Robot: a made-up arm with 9 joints. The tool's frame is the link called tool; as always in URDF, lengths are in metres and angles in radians. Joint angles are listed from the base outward.
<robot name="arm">
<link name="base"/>
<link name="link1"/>
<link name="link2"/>
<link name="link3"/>
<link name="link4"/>
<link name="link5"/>
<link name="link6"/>
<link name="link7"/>
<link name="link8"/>
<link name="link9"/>
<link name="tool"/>
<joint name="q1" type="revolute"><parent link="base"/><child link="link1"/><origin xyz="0.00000 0.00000 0.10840" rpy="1.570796 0.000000 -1.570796"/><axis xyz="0 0 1"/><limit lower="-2.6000" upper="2.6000"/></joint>
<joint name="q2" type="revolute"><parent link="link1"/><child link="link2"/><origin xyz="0.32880 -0.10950 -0.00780" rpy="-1.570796 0.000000 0.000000"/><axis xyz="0 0 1"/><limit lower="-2.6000" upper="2.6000"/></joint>
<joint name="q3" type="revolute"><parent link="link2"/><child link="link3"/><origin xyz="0.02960 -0.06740 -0.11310" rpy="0.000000 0.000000 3.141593"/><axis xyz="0 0 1"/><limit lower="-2.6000" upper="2.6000"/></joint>
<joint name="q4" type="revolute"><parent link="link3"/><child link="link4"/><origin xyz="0.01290 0.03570 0.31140" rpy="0.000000 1.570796 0.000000"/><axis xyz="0 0 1"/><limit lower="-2.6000" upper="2.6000"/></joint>
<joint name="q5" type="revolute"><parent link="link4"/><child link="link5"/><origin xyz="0.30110 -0.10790 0.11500" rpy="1.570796 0.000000 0.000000"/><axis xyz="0 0 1"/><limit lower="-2.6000" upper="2.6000"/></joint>
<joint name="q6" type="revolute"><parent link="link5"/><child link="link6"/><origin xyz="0.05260 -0.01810 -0.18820" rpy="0.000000 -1.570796 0.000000"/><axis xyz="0 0 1"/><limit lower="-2.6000" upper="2.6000"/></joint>
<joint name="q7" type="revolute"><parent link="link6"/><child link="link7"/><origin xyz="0.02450 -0.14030 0.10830" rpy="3.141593 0.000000 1.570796"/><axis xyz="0 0 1"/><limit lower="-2.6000" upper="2.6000"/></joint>
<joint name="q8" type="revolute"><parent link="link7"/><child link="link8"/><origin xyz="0.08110 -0.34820 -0.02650" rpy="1.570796 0.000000 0.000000"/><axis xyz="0 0 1"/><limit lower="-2.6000" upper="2.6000"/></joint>
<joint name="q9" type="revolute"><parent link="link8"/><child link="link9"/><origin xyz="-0.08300 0.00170 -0.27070" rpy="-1.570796 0.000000 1.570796"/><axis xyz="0 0 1"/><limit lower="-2.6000" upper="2.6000"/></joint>
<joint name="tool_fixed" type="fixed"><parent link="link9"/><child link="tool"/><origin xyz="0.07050 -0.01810 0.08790" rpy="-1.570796 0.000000 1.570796"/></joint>
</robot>
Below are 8 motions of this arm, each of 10 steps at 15 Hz.
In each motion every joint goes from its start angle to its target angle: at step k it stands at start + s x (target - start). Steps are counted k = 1, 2, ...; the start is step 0. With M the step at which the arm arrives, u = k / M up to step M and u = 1 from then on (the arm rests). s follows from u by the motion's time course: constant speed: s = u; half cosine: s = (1 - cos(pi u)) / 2; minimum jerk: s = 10 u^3 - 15 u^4 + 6 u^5.
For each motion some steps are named. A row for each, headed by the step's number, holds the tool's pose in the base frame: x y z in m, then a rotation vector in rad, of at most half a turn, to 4 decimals.
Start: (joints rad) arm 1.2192 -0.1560 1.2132 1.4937 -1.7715 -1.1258 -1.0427 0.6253 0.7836
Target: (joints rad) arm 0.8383 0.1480 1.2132 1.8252 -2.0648 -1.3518 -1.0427 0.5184 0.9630
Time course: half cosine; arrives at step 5
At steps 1, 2, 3, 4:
1: -0.4148 0.1600 0.5873 0.6637 -1.0239 -2.1195
2: -0.4140 0.1174 0.6357 0.5248 -0.8908 -2.1777
3: -0.4066 0.0562 0.6894 0.3511 -0.7254 -2.2190
4: -0.3955 0.0009 0.7260 0.2110 -0.5957 -2.2273

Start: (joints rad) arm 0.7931 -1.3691 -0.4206 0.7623 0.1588 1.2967 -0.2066 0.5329 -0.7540
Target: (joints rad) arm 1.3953 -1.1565 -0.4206 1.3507 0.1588 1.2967 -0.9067 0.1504 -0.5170
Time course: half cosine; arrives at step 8
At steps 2, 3, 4, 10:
2: -0.0755 -0.2381 0.1376 -0.4348 0.4263 -0.3296
3: -0.0620 -0.2366 0.1390 -0.4500 0.3780 -0.1556
4: -0.0446 -0.2289 0.1376 -0.4541 0.3371 0.0466
10: -0.0036 -0.1810 0.1137 -0.3923 0.3048 0.5412

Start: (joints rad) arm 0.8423 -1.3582 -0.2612 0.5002 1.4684 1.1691 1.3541 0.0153 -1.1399
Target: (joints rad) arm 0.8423 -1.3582 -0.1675 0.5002 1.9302 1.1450 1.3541 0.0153 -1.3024
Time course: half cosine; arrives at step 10
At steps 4, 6, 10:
4: 0.0302 -0.1295 -0.0852 1.4129 -0.3466 -0.2257
6: 0.0340 -0.1302 -0.0953 1.4447 -0.3487 -0.0557
10: 0.0394 -0.1302 -0.1054 1.4699 -0.3497 0.1365

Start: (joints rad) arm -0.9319 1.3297 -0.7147 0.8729 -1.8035 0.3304 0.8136 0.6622 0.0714
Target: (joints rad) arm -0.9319 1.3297 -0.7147 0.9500 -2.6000 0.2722 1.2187 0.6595 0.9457
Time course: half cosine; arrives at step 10
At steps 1, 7, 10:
1: -0.3485 -0.2535 -0.0704 -1.5215 -0.9257 0.4053
7: -0.4572 -0.1924 -0.1350 -1.7940 -1.9884 0.5721
10: -0.4835 -0.1837 -0.1652 -1.8674 -2.2817 0.6426

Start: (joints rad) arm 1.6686 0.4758 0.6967 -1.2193 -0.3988 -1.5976 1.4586 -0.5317 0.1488
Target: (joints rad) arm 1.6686 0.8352 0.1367 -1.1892 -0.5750 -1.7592 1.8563 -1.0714 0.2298
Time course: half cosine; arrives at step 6
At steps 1, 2, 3, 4, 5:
1: -0.0164 -0.1544 0.2395 0.6056 -1.4928 -1.1269
2: 0.0183 -0.1541 0.2562 0.7579 -1.6461 -1.1455
3: 0.0602 -0.1571 0.2879 0.9693 -1.8558 -1.1602
4: 0.0930 -0.1648 0.3272 1.1846 -2.0646 -1.1632
5: 0.1101 -0.1736 0.3589 1.3444 -2.2161 -1.1586

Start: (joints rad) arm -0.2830 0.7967 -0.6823 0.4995 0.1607 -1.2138 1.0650 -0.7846 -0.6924
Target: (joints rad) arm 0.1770 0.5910 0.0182 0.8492 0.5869 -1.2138 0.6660 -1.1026 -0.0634
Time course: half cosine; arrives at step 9
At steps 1, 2, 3, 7, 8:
1: -0.3575 -0.2259 -0.1342 0.8173 0.2583 -1.9650
2: -0.3732 -0.2519 -0.1231 0.7492 0.2329 -1.9253
3: -0.3950 -0.2921 -0.1023 0.6467 0.1910 -1.8669
7: -0.4574 -0.4652 0.0626 0.1846 -0.0453 -1.6322
8: -0.4604 -0.4836 0.0932 0.1236 -0.0820 -1.6057

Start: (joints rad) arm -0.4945 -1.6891 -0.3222 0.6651 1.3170 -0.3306 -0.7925 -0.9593 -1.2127
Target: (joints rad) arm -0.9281 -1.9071 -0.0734 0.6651 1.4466 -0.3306 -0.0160 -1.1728 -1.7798
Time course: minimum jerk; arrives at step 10
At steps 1, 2, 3, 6, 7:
1: 0.3409 0.2571 0.0273 2.0540 -1.2774 -0.2875
2: 0.3430 0.2552 0.0371 2.0873 -1.3000 -0.2886
3: 0.3470 0.2496 0.0571 2.1542 -1.3520 -0.2918
6: 0.3587 0.1990 0.1299 2.3892 -1.6812 -0.3487
7: 0.3598 0.1803 0.1417 2.4247 -1.7967 -0.3865

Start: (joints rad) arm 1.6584 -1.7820 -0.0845 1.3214 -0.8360 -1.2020 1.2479 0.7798 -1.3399
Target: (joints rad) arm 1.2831 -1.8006 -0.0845 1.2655 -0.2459 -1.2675 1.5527 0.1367 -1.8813
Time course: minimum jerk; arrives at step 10
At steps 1, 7, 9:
1: 0.3535 0.1588 0.2017 -1.3595 0.6091 1.6272
7: 0.2707 0.1104 0.2424 -1.6766 1.0623 1.1151
9: 0.2574 0.1004 0.2413 -1.6791 1.1496 1.0231

